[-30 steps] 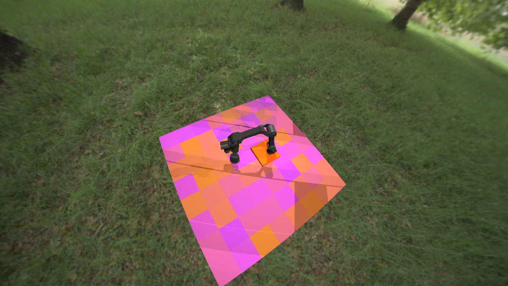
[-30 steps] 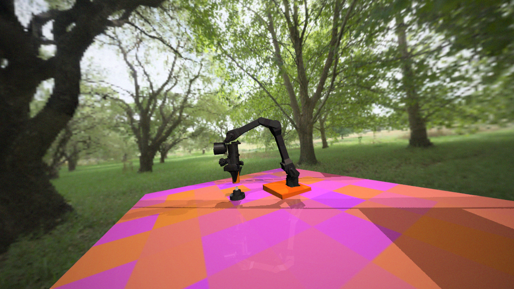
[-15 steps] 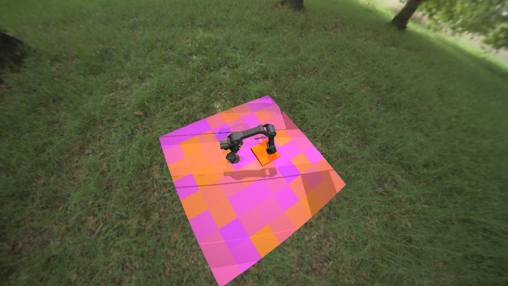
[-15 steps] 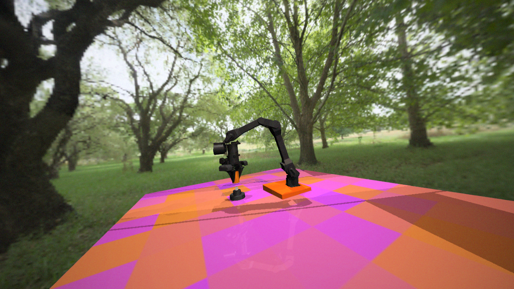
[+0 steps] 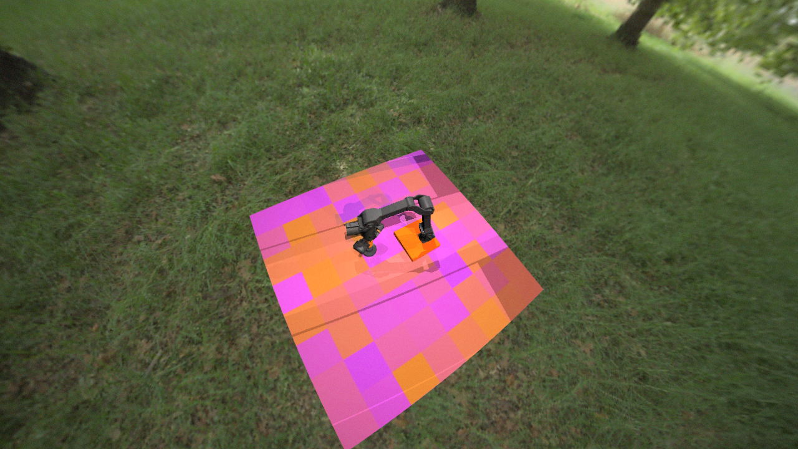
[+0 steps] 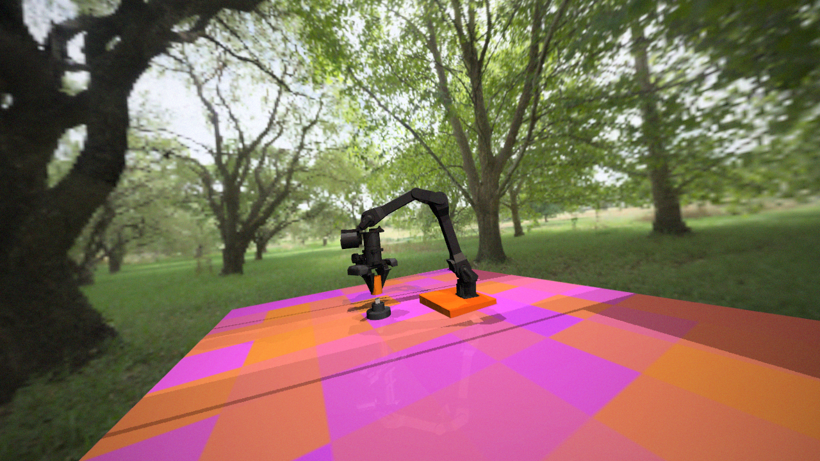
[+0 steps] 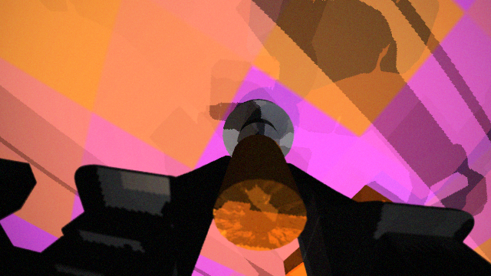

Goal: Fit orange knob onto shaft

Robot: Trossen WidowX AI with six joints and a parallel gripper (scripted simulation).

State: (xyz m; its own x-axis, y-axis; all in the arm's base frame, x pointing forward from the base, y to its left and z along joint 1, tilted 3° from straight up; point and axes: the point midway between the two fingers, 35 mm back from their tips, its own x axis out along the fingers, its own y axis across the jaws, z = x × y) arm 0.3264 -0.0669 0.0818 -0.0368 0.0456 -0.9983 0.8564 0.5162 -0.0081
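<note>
Right now my gripper tip is 6 cm above the round pedestal. Round my gripper tip: orange knob 3 cm above.
</note>
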